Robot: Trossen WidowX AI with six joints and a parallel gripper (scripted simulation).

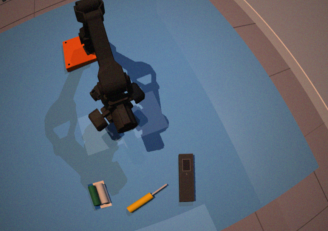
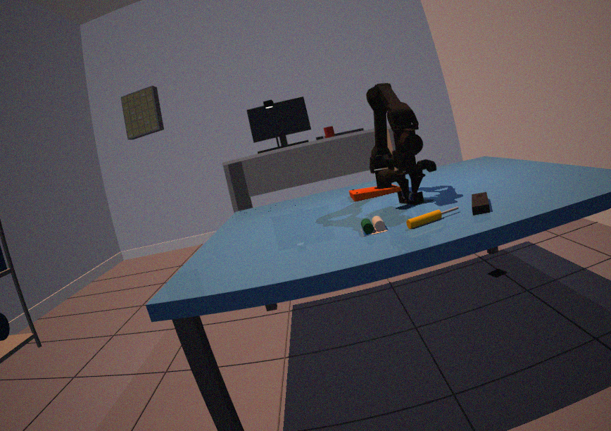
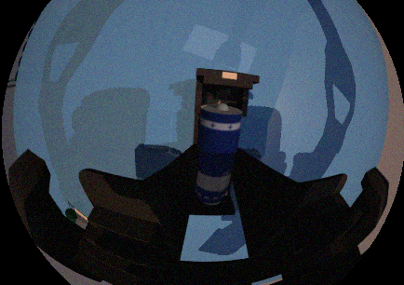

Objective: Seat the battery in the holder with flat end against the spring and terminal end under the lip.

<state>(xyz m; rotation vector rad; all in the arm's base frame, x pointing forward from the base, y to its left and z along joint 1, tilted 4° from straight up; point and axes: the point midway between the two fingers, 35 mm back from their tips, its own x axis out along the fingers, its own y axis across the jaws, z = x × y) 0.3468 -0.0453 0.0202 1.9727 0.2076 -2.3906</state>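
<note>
Now: gripper tip 10 mm below the blue battery. Also, from my gripper tip: yellow-handled screwdriver 290 mm ahead, 60 mm to the right; then black remote 310 mm ahead, 70 mm to the left; then blister card 210 mm ahead, 200 mm to the right.
</note>
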